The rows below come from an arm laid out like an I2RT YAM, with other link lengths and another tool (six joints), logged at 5 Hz.
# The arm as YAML. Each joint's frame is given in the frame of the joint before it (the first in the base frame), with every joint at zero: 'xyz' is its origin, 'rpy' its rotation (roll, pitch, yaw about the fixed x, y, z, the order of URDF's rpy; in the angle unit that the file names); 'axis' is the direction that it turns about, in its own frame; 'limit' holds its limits. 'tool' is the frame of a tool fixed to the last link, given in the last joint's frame.
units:
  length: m
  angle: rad
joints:
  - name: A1
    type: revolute
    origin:
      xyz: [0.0, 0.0, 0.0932]
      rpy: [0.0, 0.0, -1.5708]
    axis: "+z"
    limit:
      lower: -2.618
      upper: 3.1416
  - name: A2
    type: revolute
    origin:
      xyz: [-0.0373, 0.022, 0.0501]
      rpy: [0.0, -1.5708, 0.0]
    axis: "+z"
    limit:
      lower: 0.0
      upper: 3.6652
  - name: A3
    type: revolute
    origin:
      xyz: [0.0, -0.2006, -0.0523]
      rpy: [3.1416, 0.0, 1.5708]
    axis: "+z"
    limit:
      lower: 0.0
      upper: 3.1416
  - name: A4
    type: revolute
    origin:
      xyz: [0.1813, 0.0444, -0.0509]
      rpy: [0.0, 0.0, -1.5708]
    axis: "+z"
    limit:
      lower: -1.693
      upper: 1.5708
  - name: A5
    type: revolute
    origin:
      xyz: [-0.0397, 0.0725, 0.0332]
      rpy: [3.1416, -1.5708, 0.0]
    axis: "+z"
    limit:
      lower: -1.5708
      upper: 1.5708
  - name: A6
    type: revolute
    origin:
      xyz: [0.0, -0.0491, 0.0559]
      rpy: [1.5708, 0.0, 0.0]
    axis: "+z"
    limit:
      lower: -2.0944
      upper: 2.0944
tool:
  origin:
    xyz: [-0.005, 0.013, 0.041]
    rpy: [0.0, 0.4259, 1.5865]
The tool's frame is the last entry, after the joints.
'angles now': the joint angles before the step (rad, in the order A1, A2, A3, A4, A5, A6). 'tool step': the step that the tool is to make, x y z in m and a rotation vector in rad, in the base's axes. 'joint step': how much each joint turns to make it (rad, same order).
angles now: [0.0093, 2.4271, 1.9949, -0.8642, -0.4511, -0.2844]
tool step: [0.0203, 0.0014, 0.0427, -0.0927, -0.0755, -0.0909]
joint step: [0.0273, -0.0002, 0.2377, -0.1311, 0.1275, 0.0879]
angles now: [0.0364, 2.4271, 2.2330, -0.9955, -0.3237, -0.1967]
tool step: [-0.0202, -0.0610, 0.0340, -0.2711, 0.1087, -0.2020]
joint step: [-0.0941, 0.0004, 0.2260, -0.3294, 0.2923, 0.0150]
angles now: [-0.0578, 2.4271, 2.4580, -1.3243, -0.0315, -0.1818]
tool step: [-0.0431, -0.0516, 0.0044, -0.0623, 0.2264, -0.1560]
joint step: [-0.1382, 0.0003, 0.0231, -0.2395, 0.0920, 0.0030]
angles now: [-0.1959, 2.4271, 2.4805, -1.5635, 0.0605, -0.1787]
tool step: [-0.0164, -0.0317, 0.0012, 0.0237, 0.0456, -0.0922]
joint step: [-0.1087, 0.0001, 0.0004, -0.0495, -0.0123, -0.0161]
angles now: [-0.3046, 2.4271, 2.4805, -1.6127, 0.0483, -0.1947]
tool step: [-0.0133, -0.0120, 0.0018, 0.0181, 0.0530, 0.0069]
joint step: [-0.0464, 0.0004, 0.0008, -0.0539, 0.0007, -0.0534]
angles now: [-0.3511, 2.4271, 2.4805, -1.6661, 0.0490, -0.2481]
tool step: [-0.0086, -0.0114, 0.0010, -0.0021, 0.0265, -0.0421]
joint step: [-0.0406, 0.0002, 0.0005, -0.0244, 0.0115, 0.0021]
